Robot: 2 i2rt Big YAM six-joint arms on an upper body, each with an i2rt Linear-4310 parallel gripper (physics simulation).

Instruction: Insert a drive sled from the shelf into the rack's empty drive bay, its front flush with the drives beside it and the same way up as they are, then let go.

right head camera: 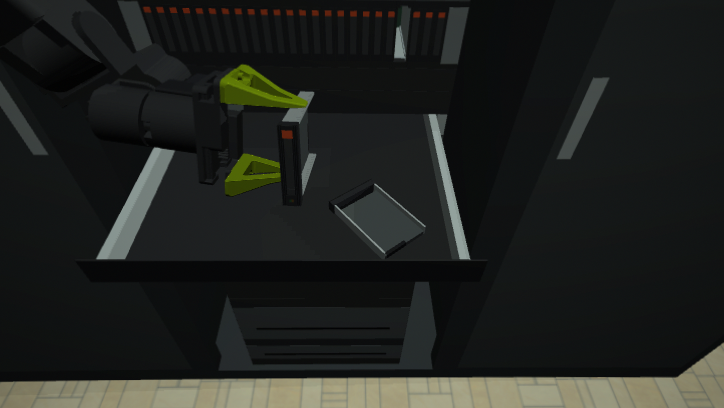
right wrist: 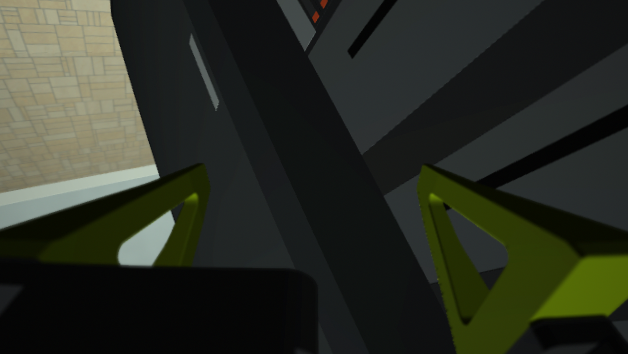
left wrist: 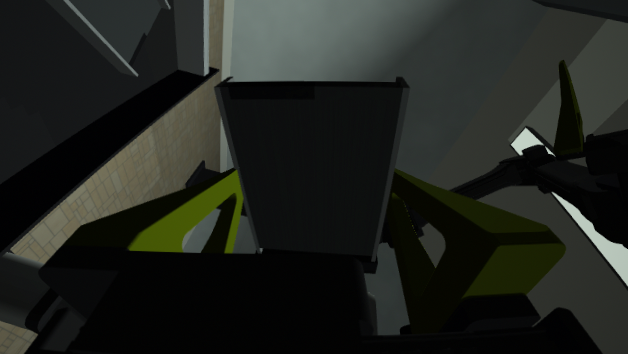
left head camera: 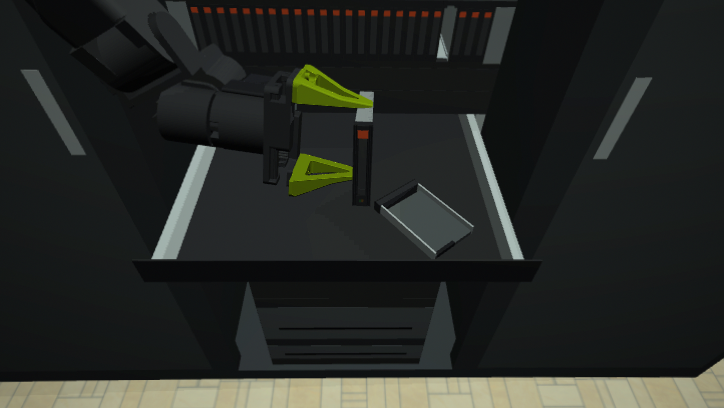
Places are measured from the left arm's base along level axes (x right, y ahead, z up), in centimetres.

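Pixels of known places: left gripper, fingertip midpoint: (right head camera: 304, 141) (left wrist: 313, 176); right gripper, fingertip midpoint: (right wrist: 313, 175).
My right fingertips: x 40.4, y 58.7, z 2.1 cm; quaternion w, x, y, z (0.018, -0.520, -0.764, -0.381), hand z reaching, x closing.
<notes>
Ahead of a thing's pixels: the offset from my right fingertips to its top centre. "spot": to the spot under its first point.
My left gripper (left head camera: 362, 138) (right head camera: 293, 139) (left wrist: 313, 176) is shut on a drive sled @(dx -12.2, dy -13.0, dz -15.3 cm) (left head camera: 361, 169) (right head camera: 290, 169) (left wrist: 312, 125), its fingers on the top and bottom edges. The sled stands upright on its narrow side, dark front towards the head cameras, orange mark at the top, over the pulled-out shelf @(spot: dx -15.3, dy -17.1, dz -37.0 cm) (left head camera: 336, 271) (right head camera: 281, 271). The empty bay (left head camera: 447, 32) (right head camera: 402, 32) is a pale gap near the right end of the drive row @(spot: dx -17.5, dy +13.4, dz -21.1 cm) (left head camera: 324, 32) (right head camera: 276, 31), whose orange marks are also at the top. My right gripper (right wrist: 313, 175) is open and empty before a dark cabinet.
A second sled @(dx -3.5, dy -7.3, dz -37.0 cm) (left head camera: 430, 217) (right head camera: 382, 217) (left wrist: 120, 25) lies flat and turned on the shelf, at the right in the head views. Pale rails @(spot: dx +7.1, dy -3.8, dz -35.4 cm) (left head camera: 496, 187) (right head camera: 448, 187) edge the shelf. Dark cabinet fronts with pale handles @(spot: dx +31.2, dy +11.5, dz -34.0 cm) (left head camera: 622, 118) (right head camera: 582, 118) (right wrist: 204, 72) flank it.
</notes>
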